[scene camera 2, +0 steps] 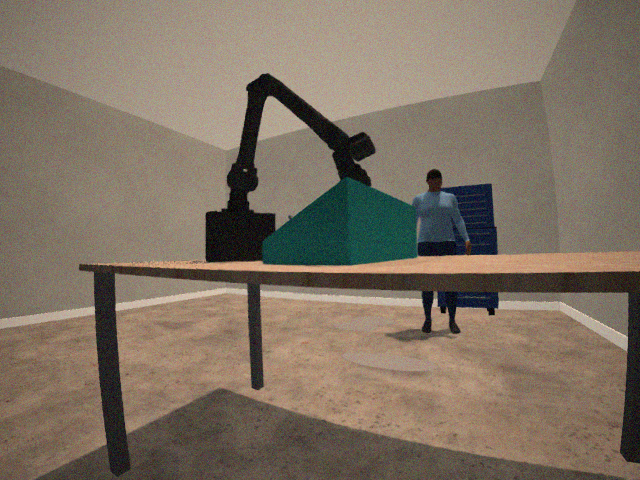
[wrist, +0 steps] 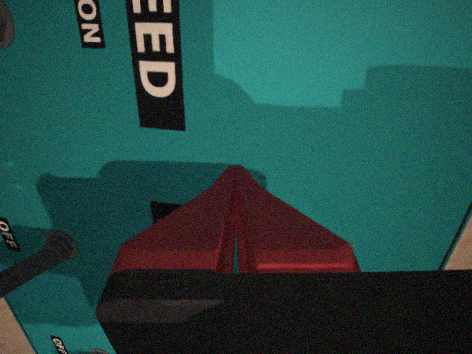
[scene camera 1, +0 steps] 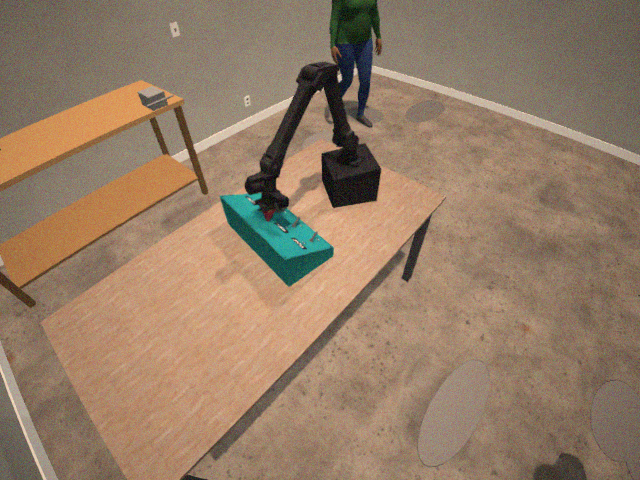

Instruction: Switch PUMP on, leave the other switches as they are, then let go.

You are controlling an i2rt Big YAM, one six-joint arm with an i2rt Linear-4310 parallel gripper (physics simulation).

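Places are measured from the arm's base along level axes (x left, y back, z up), in metres.
Pixels of known places: gripper, fingertip midpoint: (wrist: 235, 178) (scene camera 1: 267, 221); arm's base, link origin: (scene camera 2: 238, 213) (scene camera 1: 350, 160).
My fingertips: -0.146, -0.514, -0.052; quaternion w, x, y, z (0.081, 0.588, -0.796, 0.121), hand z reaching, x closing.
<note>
Ahead of a thing's pixels: the offset from my fingertips to its top centre, as dx, dy, dz. "*": to the spot under its first point. Level surfaces: height alone.
The teal switch panel (scene camera 1: 253, 237) (scene camera 2: 310, 232) (wrist: 325, 145) has a sloped top with metal toggle switches and black labels. My gripper (scene camera 1: 268, 215) (wrist: 235, 178) is shut and empty, its red fingertips low over the panel; they are hidden in scene camera 2. In the wrist view, a label ending in "EED" @[* +0.052, +0.011, -0.014] (wrist: 157, 65) lies ahead of the fingertips, and the fingers cover most of another label @[-0.047, +0.047, -0.010] (wrist: 162, 211). A switch lever @[-0.019, +0.124, -0.009] (wrist: 30, 267) left of the fingers leans toward an OFF mark @[* -0.013, +0.139, -0.063] (wrist: 9, 234). The word PUMP is not readable in any view.
Two more levers (scene camera 1: 295, 222) (scene camera 1: 313, 237) stand on the panel's near part. The panel and the black arm base (scene camera 1: 351, 178) (scene camera 2: 240, 235) stand on the wooden table @[dz -0.140] (scene camera 1: 196, 330) (scene camera 2: 516, 263). A person in green (scene camera 1: 354, 25) stands behind; another in blue (scene camera 2: 436, 217) stands beyond the table.
</note>
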